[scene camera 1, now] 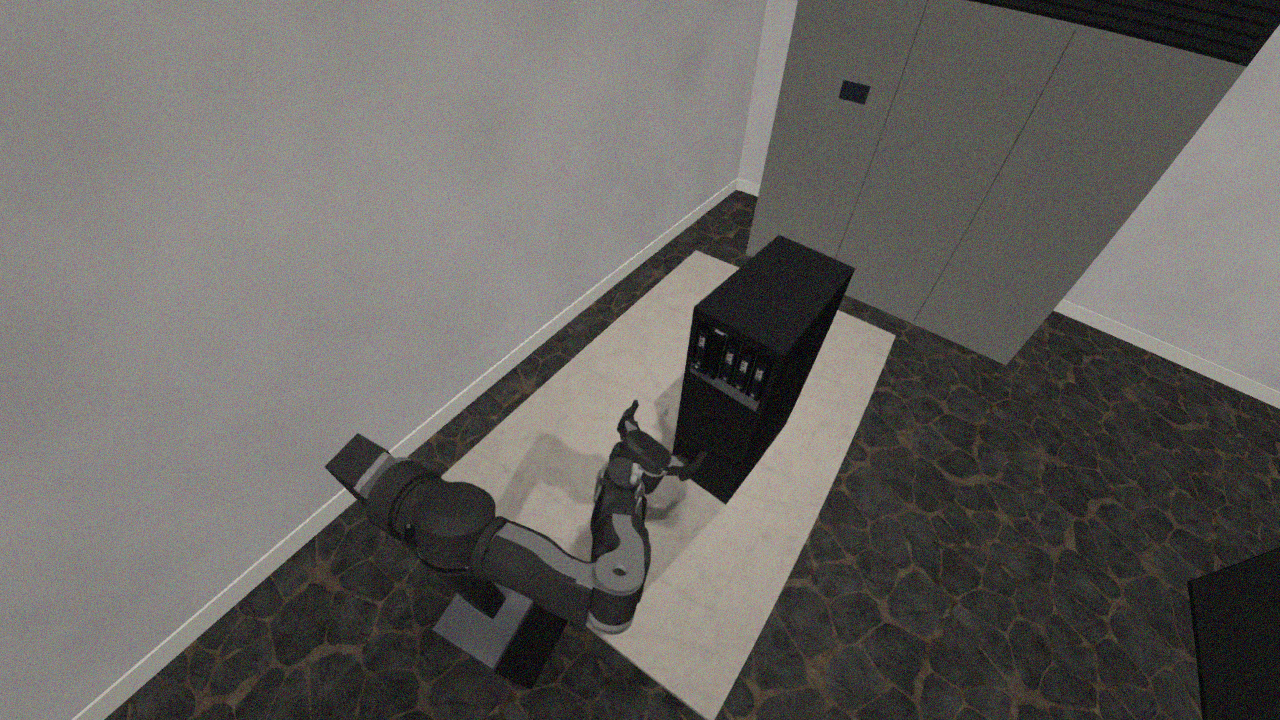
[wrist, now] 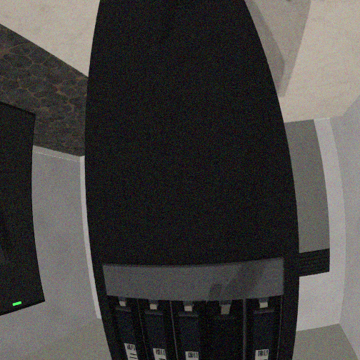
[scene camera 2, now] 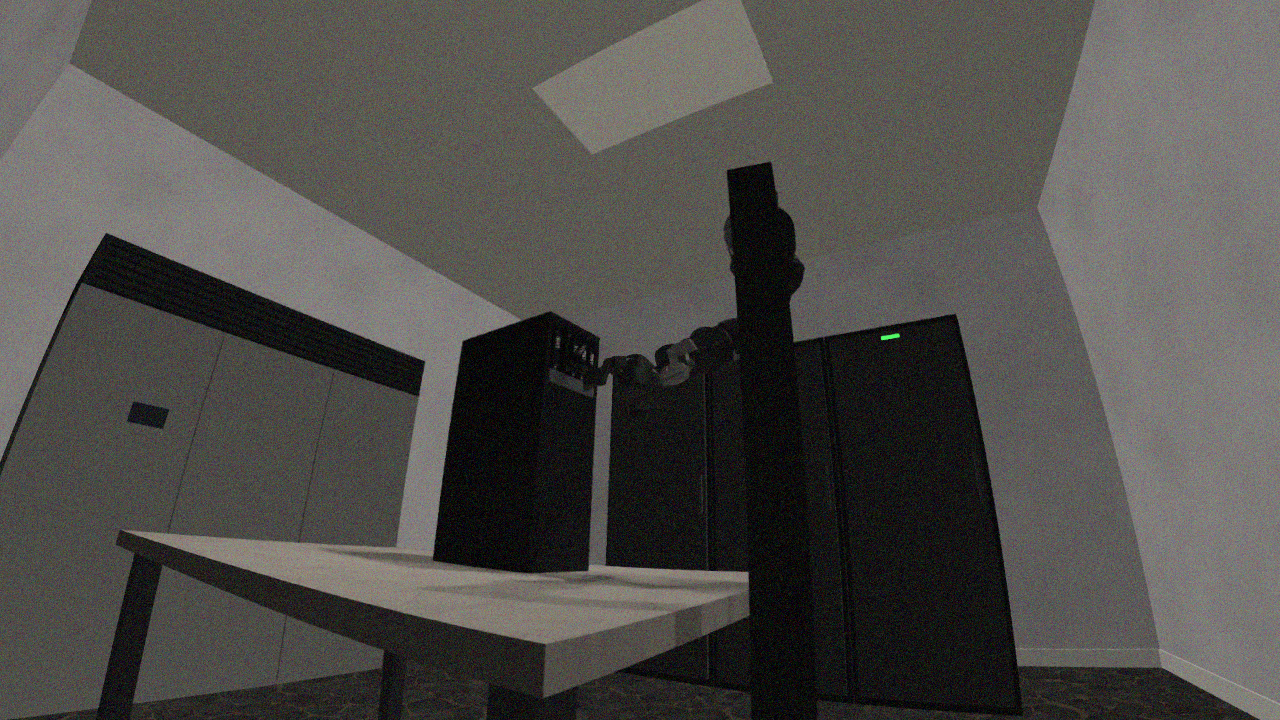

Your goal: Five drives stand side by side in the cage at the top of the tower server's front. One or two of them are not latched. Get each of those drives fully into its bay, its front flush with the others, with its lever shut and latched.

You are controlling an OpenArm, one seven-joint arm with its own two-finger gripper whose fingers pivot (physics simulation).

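The black tower server (scene camera 1: pixel 720 438) (scene camera 2: pixel 501 447) (wrist: pixel 190 150) stands upright; the wrist view shows its front upside down. The drive cage holds five drives side by side above a grey strip (wrist: pixel 150 280). In the wrist view, four drives (wrist: pixel 125 325) (wrist: pixel 155 327) (wrist: pixel 189 327) (wrist: pixel 263 327) look alike, with barcode labels. The fourth-from-left drive (wrist: pixel 225 330) looks darker, with a longer light catch and no label showing; its lever's far end is out of frame. My gripper (scene camera 1: pixel 667 431) (scene camera 2: pixel 592 374) is open and empty, in front of the server. Its fingers do not show in the wrist view.
The server stands on a pale table (scene camera 1: pixel 572 394) (scene camera 2: pixel 402 591). The arm's dark post (scene camera 2: pixel 774 501) rises at the table's end. Grey cabinets (scene camera 1: pixel 930 179) (scene camera 2: pixel 250 447) stand behind the server, and black racks (scene camera 2: pixel 913 501) stand across the room. A wall runs along one side.
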